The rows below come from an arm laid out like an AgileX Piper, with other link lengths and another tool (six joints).
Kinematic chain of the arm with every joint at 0, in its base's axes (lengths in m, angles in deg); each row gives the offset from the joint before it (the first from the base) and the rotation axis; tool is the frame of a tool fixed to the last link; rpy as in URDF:
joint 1: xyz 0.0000 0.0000 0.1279 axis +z
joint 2: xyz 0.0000 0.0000 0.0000 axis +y
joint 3: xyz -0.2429 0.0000 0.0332 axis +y
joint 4: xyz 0.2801 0.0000 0.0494 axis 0.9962 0 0.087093
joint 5: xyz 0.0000 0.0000 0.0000 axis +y
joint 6: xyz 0.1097 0.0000 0.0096 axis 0.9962 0 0.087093
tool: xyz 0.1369 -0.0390 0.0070 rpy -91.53 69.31 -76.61
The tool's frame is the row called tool.
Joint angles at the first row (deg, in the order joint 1, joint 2, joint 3, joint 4, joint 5, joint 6):
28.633 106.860 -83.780 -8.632 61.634 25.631
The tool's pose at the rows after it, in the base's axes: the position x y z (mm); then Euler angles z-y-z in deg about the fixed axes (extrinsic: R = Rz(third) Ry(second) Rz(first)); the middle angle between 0 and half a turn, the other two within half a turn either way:
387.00, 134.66, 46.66, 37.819, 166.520, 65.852
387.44, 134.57, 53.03, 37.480, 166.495, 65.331
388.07, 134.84, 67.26, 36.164, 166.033, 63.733
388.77, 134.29, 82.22, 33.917, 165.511, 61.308
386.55, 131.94, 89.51, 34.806, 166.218, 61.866
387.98, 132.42, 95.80, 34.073, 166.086, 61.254
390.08, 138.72, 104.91, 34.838, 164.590, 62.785
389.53, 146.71, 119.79, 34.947, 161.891, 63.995
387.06, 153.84, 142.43, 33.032, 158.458, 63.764
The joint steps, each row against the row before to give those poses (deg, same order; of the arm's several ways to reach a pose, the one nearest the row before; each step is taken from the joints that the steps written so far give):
0.001 0.000 0.000 -0.111 0.133 0.000
-0.001 -0.258 -0.944 0.000 1.151 0.025
0.001 -0.919 -1.624 0.103 2.008 0.000
0.000 -1.074 -1.490 -0.107 1.845 0.000
-0.001 -0.127 -1.329 -0.140 2.193 0.000
0.001 0.001 -1.235 -0.001 1.002 -0.259
0.000 -0.338 -1.503 1.227 0.558 -1.077
-0.001 -1.815 -0.664 1.894 0.130 -1.365
0.000 -3.184 -0.216 1.945 0.083 -1.757

